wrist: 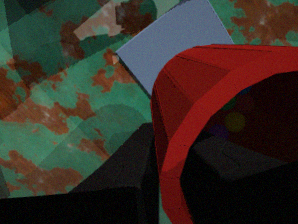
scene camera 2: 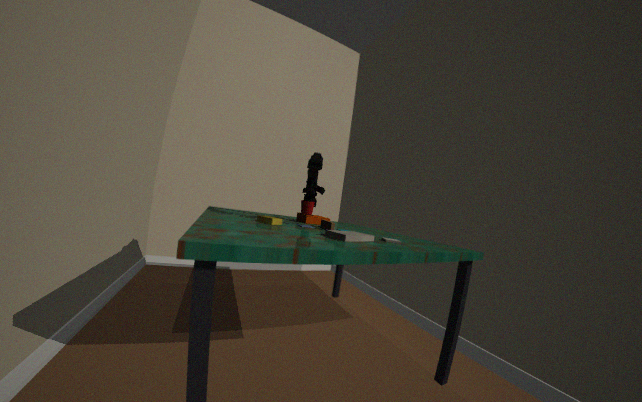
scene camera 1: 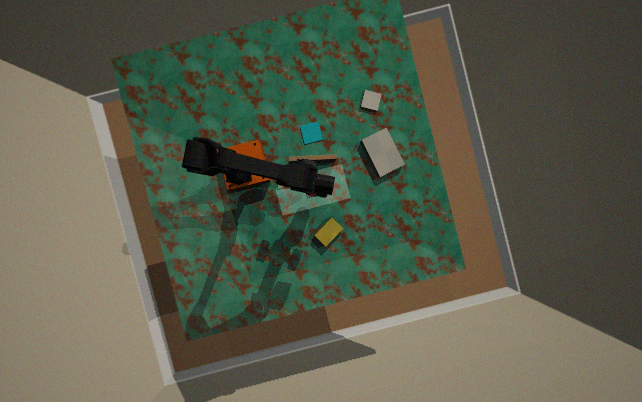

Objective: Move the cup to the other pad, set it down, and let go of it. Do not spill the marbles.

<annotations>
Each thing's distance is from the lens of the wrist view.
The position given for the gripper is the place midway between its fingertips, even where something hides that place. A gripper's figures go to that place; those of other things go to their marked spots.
gripper (wrist: pixel 161 131): 10 cm
cup (wrist: pixel 187 96): 6 cm
</annotations>
